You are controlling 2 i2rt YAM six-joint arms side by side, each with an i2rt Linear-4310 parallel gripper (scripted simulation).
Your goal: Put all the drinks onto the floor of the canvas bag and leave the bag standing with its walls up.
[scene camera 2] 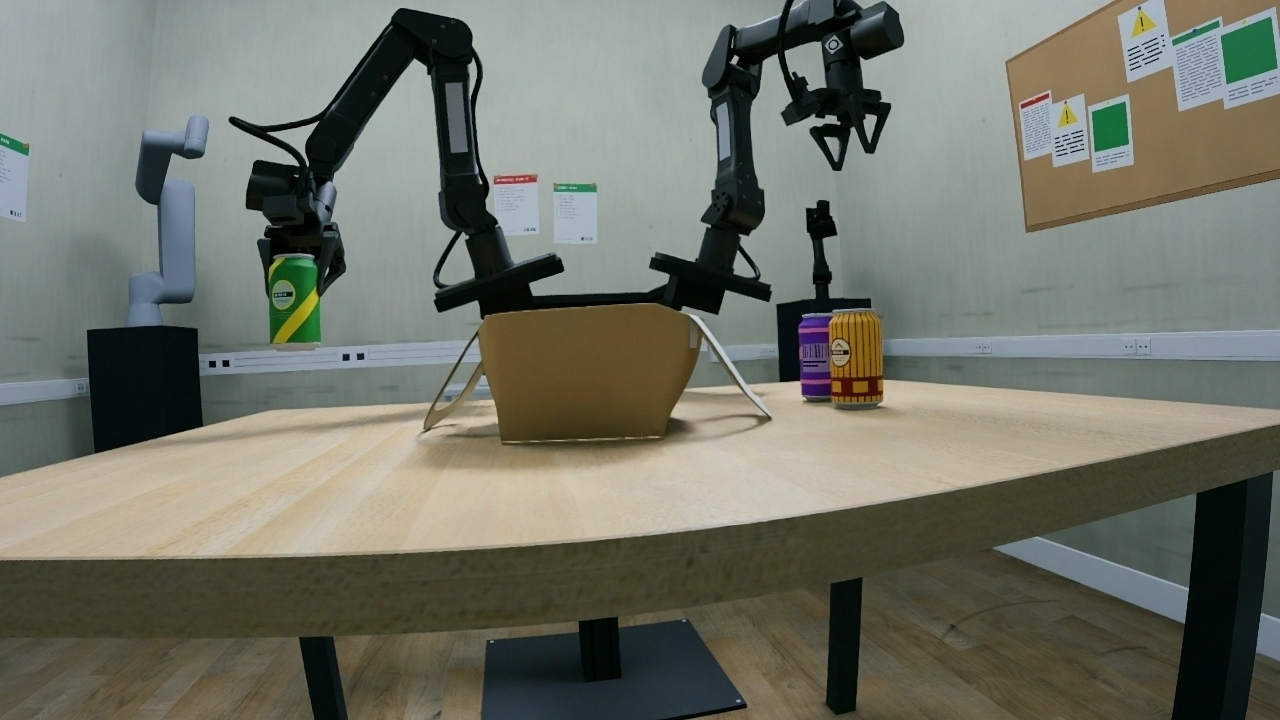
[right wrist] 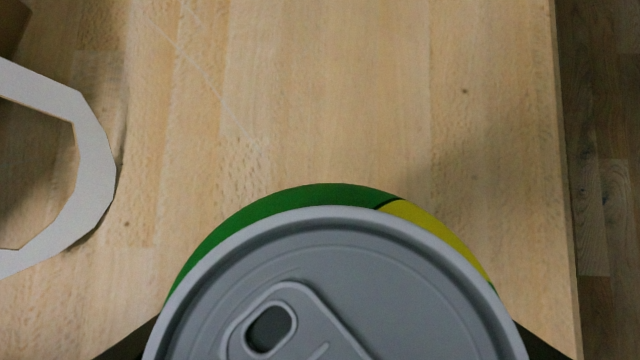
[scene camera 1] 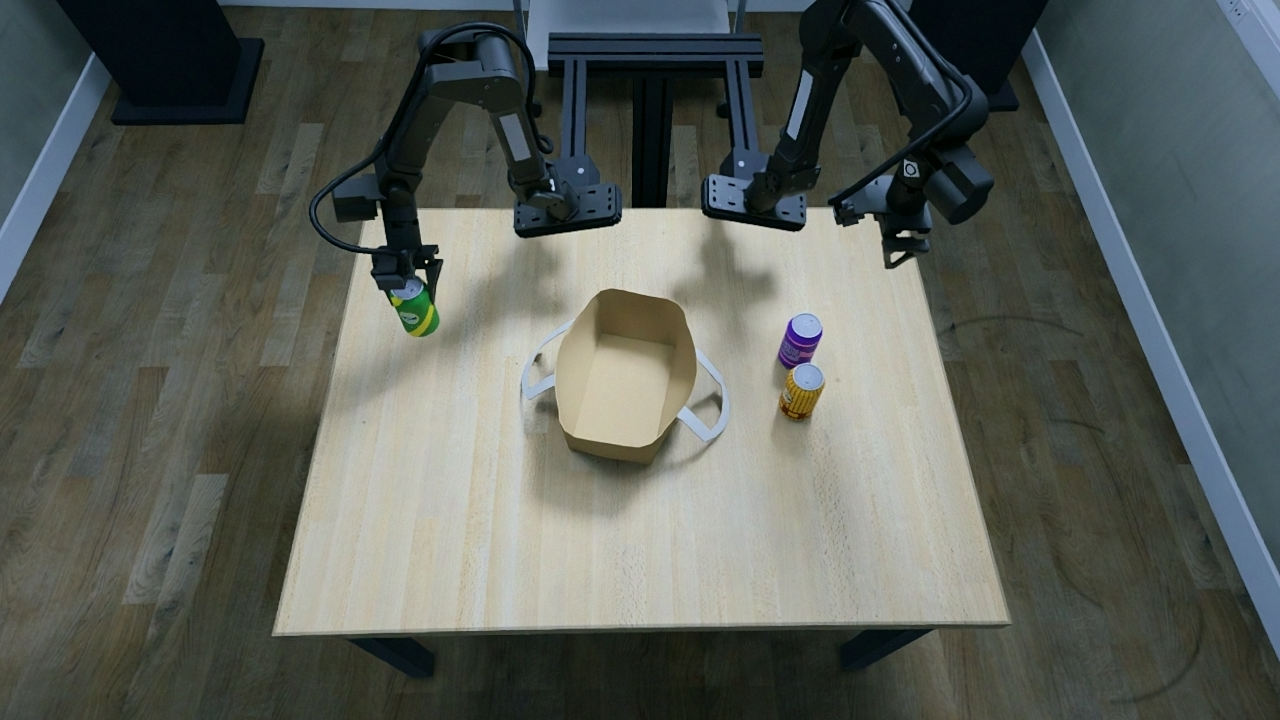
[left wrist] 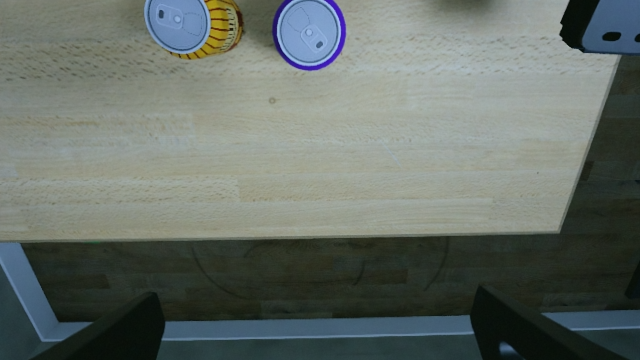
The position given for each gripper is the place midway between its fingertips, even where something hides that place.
In view: the left gripper [scene camera 2: 852,162], the right gripper [scene camera 2: 293,295], a purple can [scene camera 2: 814,345], a striped can [scene camera 2: 855,336] and a canvas bag [scene camera 2: 617,371].
The purple can shows as well in scene camera 1 [scene camera 1: 802,336]. The striped can shows as well in scene camera 1 [scene camera 1: 804,385]. The canvas bag is seen too in the right wrist view [right wrist: 93,191] and in scene camera 1 [scene camera 1: 613,311]. The right wrist view does not show the purple can: it is out of frame. The right wrist view misses the striped can: it is out of frame.
